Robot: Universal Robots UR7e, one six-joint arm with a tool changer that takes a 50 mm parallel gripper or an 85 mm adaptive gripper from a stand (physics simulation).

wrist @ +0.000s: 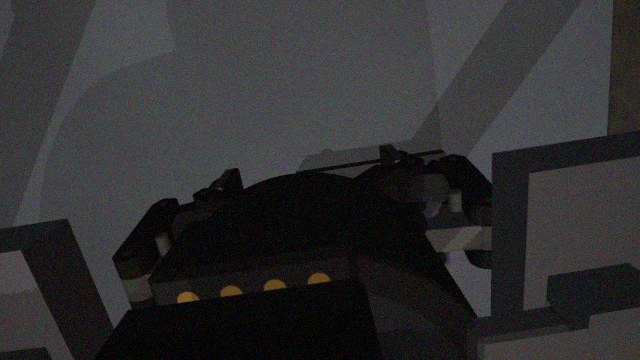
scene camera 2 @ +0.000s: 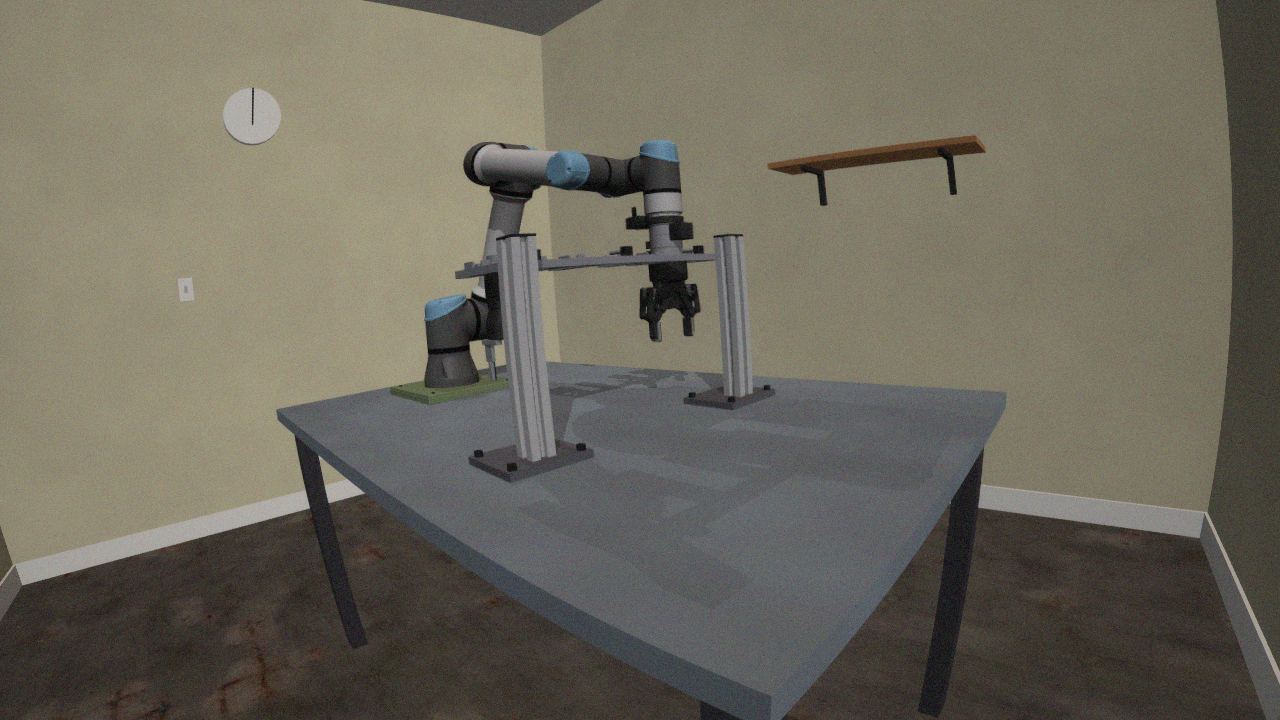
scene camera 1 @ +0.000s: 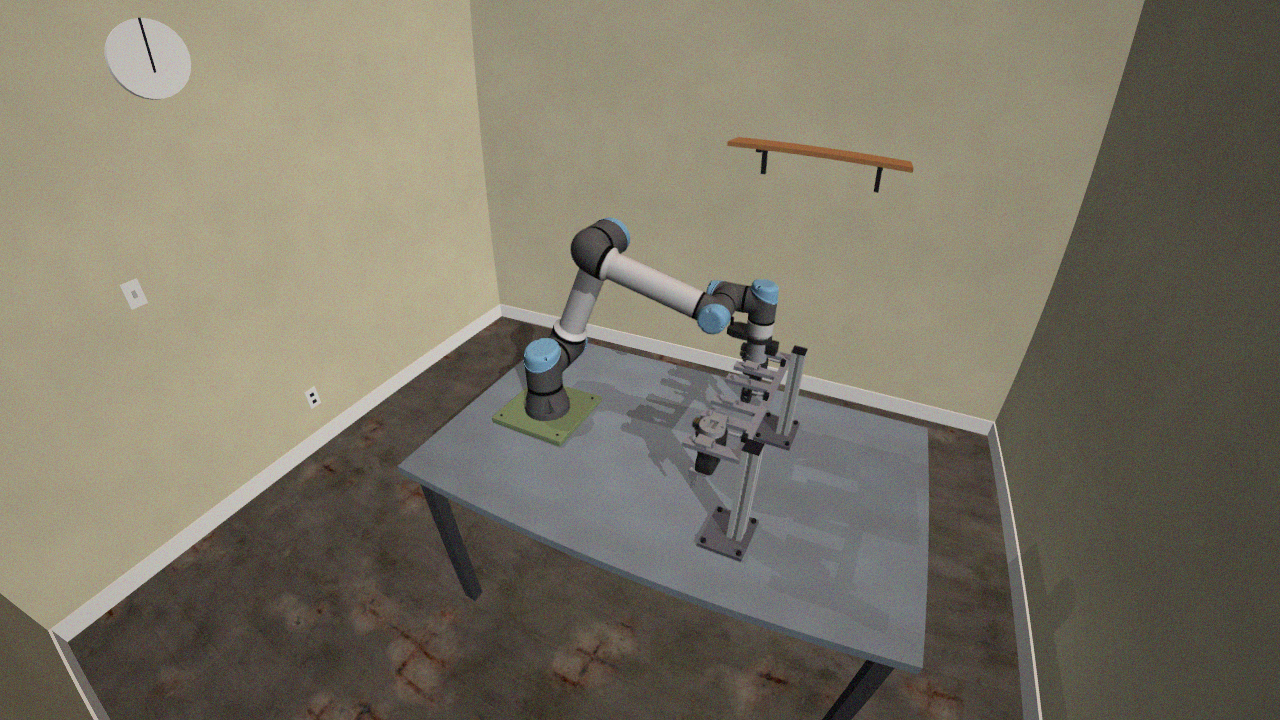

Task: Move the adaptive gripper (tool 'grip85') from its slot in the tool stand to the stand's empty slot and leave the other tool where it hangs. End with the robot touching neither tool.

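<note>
The grey tool stand has two posts and a raised slotted plate. The dark adaptive gripper hangs upright in the slot near the far post, its fingers apart and nothing between them. The arm's flange is down on top of it, with no gap visible. In the wrist view the gripper's contact block shows gold pins, partly covered by a black part of the coupling; the fingertips are hidden. The other tool hangs in the near end slot, partly behind the post in scene camera 2. The middle slot is empty.
Fork walls of the stand stand close on both sides of the gripper. The two posts rise from bolted base plates on the blue-grey table. The arm's base is on a green plate.
</note>
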